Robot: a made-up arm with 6 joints.
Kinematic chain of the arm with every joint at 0, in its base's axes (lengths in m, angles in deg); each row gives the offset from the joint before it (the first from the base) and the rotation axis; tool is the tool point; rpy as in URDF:
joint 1: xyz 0 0 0.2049 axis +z
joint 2: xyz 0 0 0 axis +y
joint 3: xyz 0.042 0 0.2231 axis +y
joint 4: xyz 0.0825 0 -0.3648 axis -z
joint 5: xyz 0 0 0 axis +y
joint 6: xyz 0.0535 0 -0.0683 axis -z
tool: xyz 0 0 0 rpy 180 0 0
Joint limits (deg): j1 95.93..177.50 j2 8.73..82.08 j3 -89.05..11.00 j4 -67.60..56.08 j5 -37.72..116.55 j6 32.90..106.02
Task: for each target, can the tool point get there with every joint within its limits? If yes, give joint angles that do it. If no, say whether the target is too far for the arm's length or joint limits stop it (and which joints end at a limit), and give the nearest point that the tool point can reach.
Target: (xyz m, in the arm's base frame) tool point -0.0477 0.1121 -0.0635
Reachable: yes | joints 118.53 26.13 -6.02 11.28 -5.36 77.09
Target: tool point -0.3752 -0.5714 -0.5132
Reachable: no: too far | nearest point -0.3020 -0.0568 -0.2219 | short by 0.596 m
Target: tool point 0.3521 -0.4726 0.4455
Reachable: no: joint limits stop it (at a limit: joint 2, joint 3) | nearest point 0.1272 -0.1708 0.1811 | short by 0.460 m
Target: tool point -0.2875 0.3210 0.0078
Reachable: yes | joints 132.86 32.03 -59.75 -48.92 44.77 51.96
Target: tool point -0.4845 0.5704 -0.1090
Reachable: no: too far | nearest point -0.3540 0.4168 -0.0245 | short by 0.219 m
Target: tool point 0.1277 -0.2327 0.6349
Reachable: no: joint limits stop it (at a limit: joint 2, joint 3) | nearest point 0.0782 -0.1426 0.2155 | short by 0.432 m
